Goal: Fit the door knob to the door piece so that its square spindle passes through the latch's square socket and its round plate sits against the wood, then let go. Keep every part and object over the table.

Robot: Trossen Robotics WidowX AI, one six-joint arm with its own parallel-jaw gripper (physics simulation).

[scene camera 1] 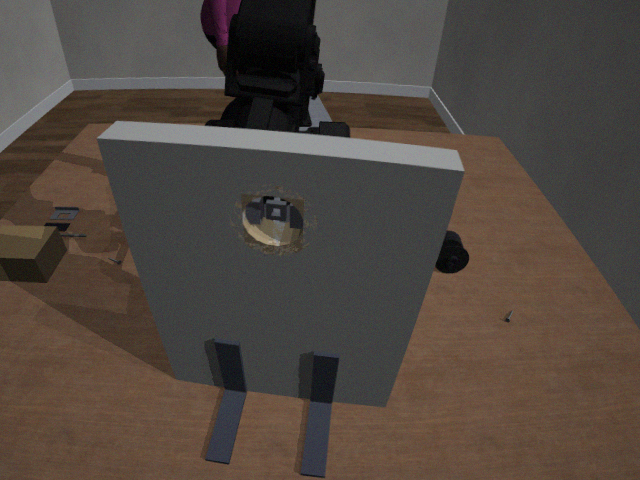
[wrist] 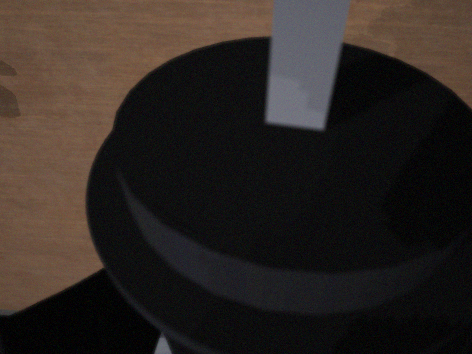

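Frame: origin at the arm's base, x right, y ahead, z up, level; millimetres.
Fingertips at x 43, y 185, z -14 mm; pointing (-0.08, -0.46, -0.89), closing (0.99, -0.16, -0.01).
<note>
Pixels of each thing's top centre, then the offset from my fingertips to it. "pt": a spot on its surface instead. Level surfaces: height alone.
- grey door piece at a spot on its surface: [scene camera 1: 347, 295] pt dx -40, dy +250, dz +13 mm
- wooden table at its surface level: dz -211 mm
- black door knob at a spot on its surface: [wrist: 241, 182] pt dx +2, dy +68, dz +33 mm
- second black knob-like piece at its top centre: [scene camera 1: 453, 237] dx -320, dy +7, dz -145 mm
- small screw at its top centre: [scene camera 1: 511, 313] dx -383, dy +154, dz -202 mm
The grey door piece [scene camera 1: 347, 295] stands upright on the wooden table [scene camera 1: 490, 381]. Its round hole shows the latch's grey square socket [scene camera 1: 276, 211]. My arm [scene camera 1: 270, 62] rises behind the door, and the door hides the gripper in the scene view. In the wrist view the black door knob [wrist: 241, 182] fills the frame. Its round plate faces away from the camera and its grey square spindle [wrist: 305, 70] points out over the table. The gripper is shut on this knob, and the fingers themselves do not show.
A second black knob-like piece [scene camera 1: 452, 254] lies on the table at the door's right edge. Two grey brackets [scene camera 1: 225, 424] [scene camera 1: 315, 438] foot the door at the front. A small screw [scene camera 1: 509, 315] lies at the right. A person in pink [scene camera 1: 218, 19] stands behind the arm.
</note>
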